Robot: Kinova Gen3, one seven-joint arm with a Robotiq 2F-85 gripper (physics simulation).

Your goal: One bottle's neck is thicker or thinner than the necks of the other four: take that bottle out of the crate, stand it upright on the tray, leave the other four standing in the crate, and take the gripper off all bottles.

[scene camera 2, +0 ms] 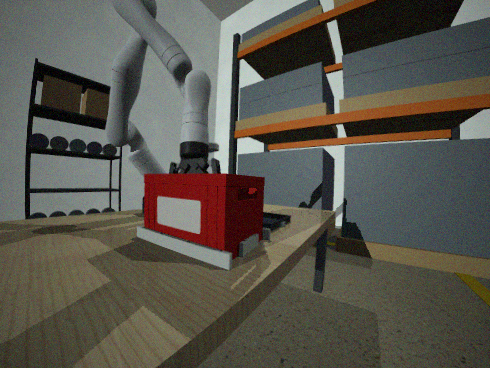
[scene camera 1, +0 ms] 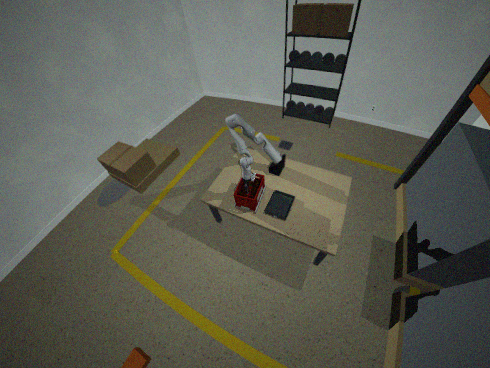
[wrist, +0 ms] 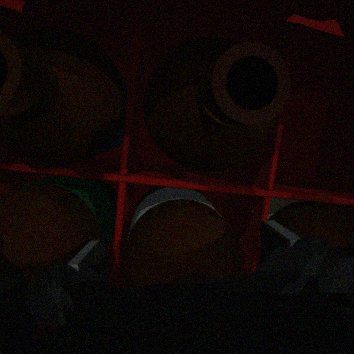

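Seen in the pictures: gripper, fingertip midpoint: (scene camera 1: 246, 188) (wrist: 183, 247); arm's base, origin of the base link: (scene camera 1: 278, 160).
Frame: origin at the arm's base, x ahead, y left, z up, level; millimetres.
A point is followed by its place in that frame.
Observation:
The red crate (scene camera 1: 238, 201) @(y -152, x 552, z -48 mm) (scene camera 2: 221, 206) @(y -185, x 548, z -20 mm) stands on the wooden table (scene camera 1: 316, 190) @(y 432, x 107, z -133 mm) (scene camera 2: 59, 277) @(y -406, x 399, z -134 mm), with the dark tray (scene camera 1: 279, 204) @(y 168, x 391, z -128 mm) (scene camera 2: 276, 219) @(y 248, x 464, z -128 mm) beside it. My gripper (scene camera 1: 247, 185) @(y -141, x 408, z -25 mm) (scene camera 2: 193, 168) (wrist: 183, 247) @(y -141, x 408, z -25 mm) is open and lowered into the crate's top. In the dark wrist view its finger pads stand on either side of a brown bottle with a white label (wrist: 168, 225) @(y -129, x 397, z -22 mm) in the near middle cell; that bottle's neck is hidden. Another bottle (wrist: 251, 83) @(y -62, x 405, z 29 mm) shows its open mouth in the cell beyond. More bottles (wrist: 70, 105) @(y -81, x 341, z -8 mm) (wrist: 38, 225) @(y -140, x 334, z -13 mm) (wrist: 316, 221) @(y -111, x 482, z -26 mm) stand in neighbouring cells. The tray holds nothing.
Red dividers (wrist: 121, 197) @(y -124, x 369, z -40 mm) split the crate into cells. A grey base plate (scene camera 2: 186, 247) @(y -206, x 468, z -115 mm) lies under the crate. The arm's black base (scene camera 1: 276, 164) @(y 6, x 62, z 6 mm) is at the table's back edge. A black shelf rack (scene camera 1: 285, 59), cardboard boxes (scene camera 1: 138, 162) and pallet racking (scene camera 2: 356, 115) stand around.

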